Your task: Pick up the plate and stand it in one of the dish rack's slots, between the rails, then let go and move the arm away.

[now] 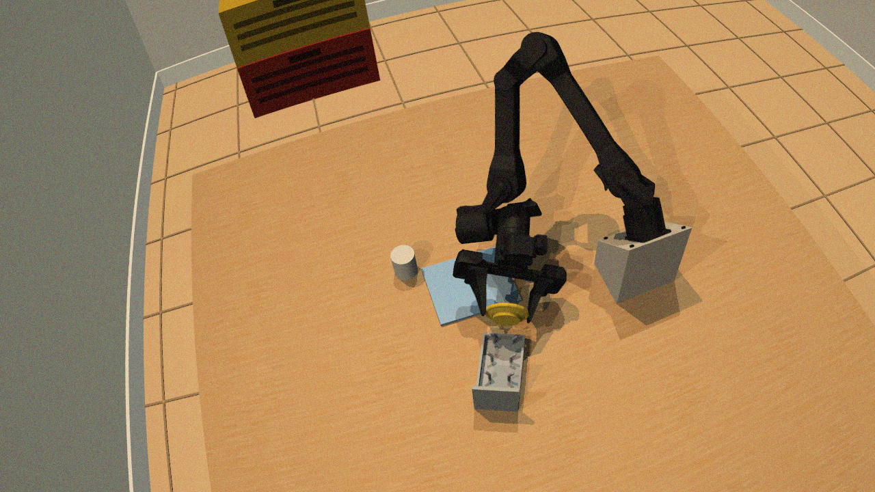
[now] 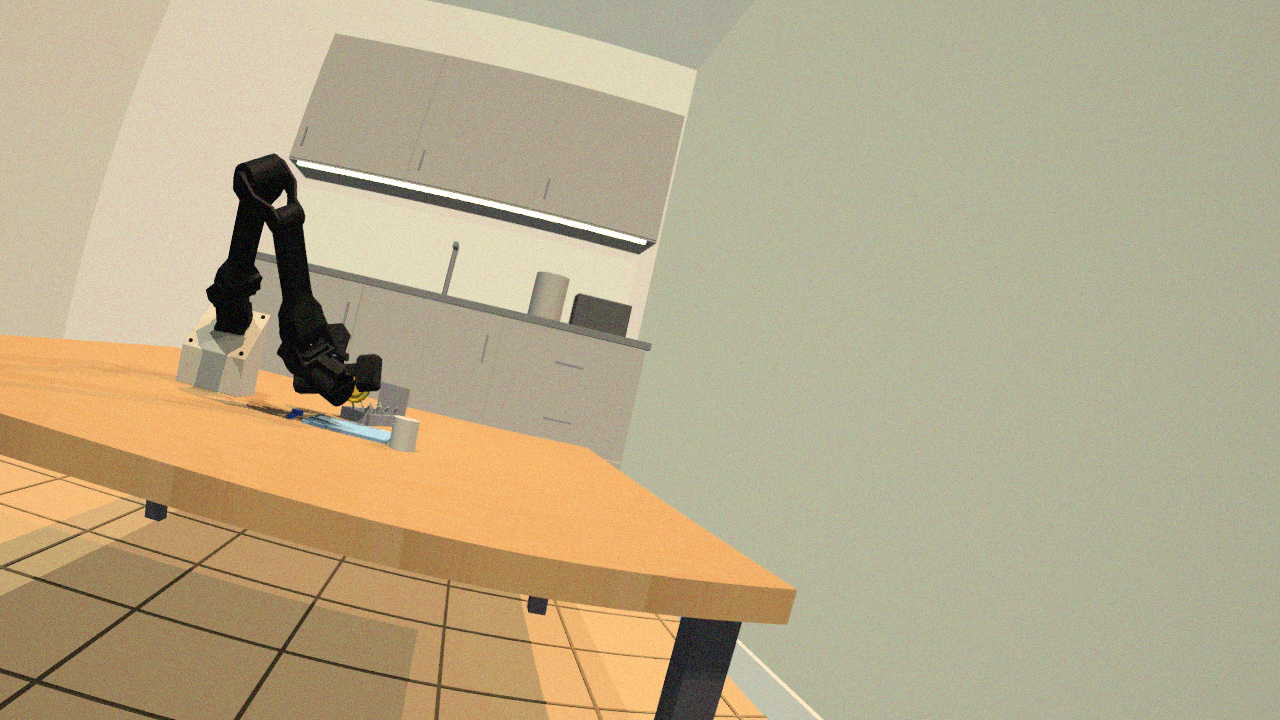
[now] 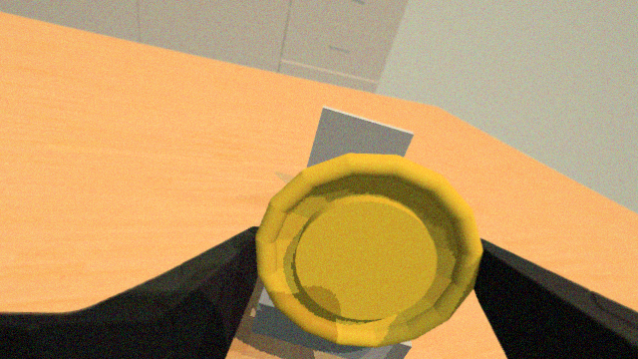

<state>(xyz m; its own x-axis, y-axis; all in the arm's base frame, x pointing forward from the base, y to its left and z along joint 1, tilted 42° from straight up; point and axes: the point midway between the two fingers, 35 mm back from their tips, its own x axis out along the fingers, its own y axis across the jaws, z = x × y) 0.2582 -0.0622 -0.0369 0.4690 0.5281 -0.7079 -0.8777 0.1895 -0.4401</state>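
The grey dish rack lies 4 cm ahead of my gripper tip, 6 cm to the left of it and 5 cm below it. The rest, counted from my gripper tip: white cup 11 cm ahead, 22 cm to the right, 5 cm below; then yellow plate 1 cm to the right.
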